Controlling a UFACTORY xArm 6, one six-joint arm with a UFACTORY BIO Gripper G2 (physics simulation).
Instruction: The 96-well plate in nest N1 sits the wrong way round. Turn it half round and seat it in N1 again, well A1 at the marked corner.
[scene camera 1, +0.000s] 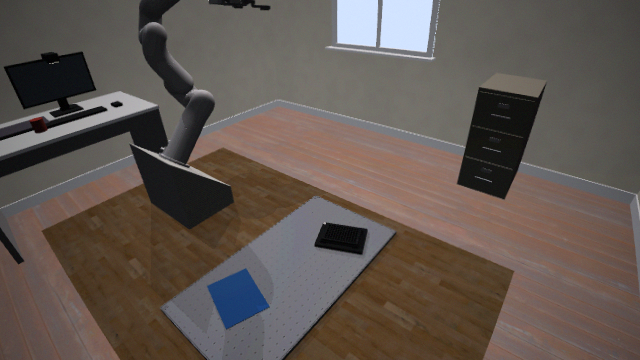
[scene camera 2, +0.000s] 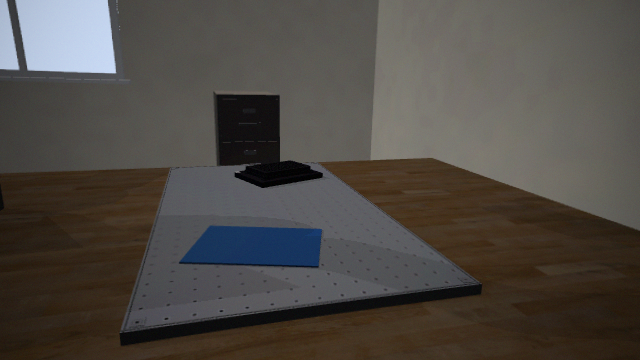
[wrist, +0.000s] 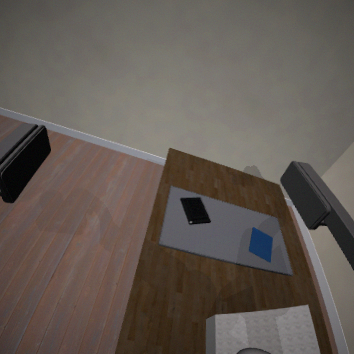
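Note:
The black 96-well plate (scene camera 1: 345, 233) (scene camera 2: 280, 169) lies flat in the black nest N1 (scene camera 1: 327, 245) (scene camera 2: 295, 178), at the far end of the grey perforated board. Plate and nest are hard to tell apart in the wrist view. A small white mark (scene camera 1: 324, 224) (scene camera 2: 238, 172) (wrist: 191, 222) shows at one nest corner. Which plate corner is A1 cannot be made out. My gripper (scene camera 1: 255, 5) (wrist: 165, 179) is open and empty, high above the table and far from the plate. It is partly cut off at the top of scene camera 1's view and does not show in scene camera 2's.
The grey board (scene camera 1: 295, 265) (scene camera 2: 200, 195) (wrist: 220, 240) lies on the wooden surface (scene camera 1: 425, 290) (scene camera 2: 400, 200). A flat blue rectangle (scene camera 1: 239, 299) (scene camera 2: 252, 246) (wrist: 261, 244) lies on its other end. A desk (scene camera 1: 140, 102) with a monitor stands left of my arm; a cabinet (scene camera 1: 500, 140) (scene camera 2: 248, 125) stands beyond.

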